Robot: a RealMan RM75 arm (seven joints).
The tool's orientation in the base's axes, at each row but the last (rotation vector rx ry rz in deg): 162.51 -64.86 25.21; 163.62 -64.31 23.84; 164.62 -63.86 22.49; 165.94 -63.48 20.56; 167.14 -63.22 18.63; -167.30 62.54 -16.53; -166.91 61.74 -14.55; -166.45 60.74 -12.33
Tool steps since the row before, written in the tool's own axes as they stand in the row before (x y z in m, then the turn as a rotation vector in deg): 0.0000 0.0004 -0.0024 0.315 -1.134 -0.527; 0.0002 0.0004 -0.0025 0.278 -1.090 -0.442; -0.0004 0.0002 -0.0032 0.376 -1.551 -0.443; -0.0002 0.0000 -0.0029 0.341 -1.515 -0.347; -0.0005 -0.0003 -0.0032 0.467 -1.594 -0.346; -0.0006 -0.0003 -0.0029 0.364 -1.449 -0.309; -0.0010 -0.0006 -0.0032 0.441 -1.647 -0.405; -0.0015 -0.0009 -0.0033 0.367 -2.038 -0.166
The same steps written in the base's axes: -0.0009 0.0001 0.0023 0.864 0.700 0.654; -0.0007 -0.0001 0.0024 0.828 0.680 0.560; -0.0011 0.0005 0.0030 1.205 0.958 0.612; -0.0007 0.0004 0.0028 1.176 0.944 0.508; -0.0008 0.0008 0.0031 1.320 0.921 0.537; -0.0008 0.0008 0.0028 1.156 0.876 0.473; -0.0009 0.0012 0.0031 1.326 0.980 0.594; -0.0010 0.0017 0.0032 1.554 1.325 0.383
